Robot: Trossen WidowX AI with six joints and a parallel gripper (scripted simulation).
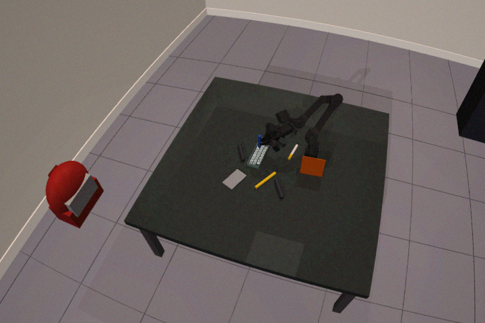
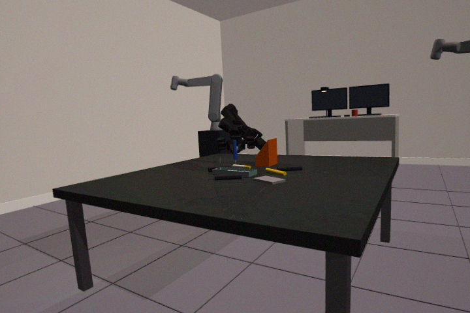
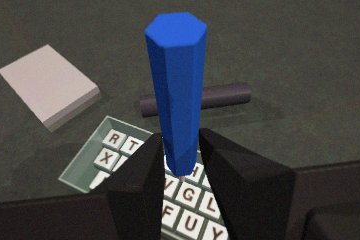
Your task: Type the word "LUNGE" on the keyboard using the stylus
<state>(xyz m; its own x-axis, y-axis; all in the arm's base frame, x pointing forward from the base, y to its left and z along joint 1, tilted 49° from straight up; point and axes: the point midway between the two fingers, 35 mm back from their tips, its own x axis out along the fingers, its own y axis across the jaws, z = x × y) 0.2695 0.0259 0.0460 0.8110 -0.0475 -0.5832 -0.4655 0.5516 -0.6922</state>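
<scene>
Now: gripper tip 3 cm to the left of the L key and 9 cm above it. Also, from my gripper tip: blue stylus (2 cm below); white marker (18 cm behind, 7 cm to the right, 10 cm below); yellow marker (9 cm behind, 17 cm to the left, 10 cm below).
</scene>
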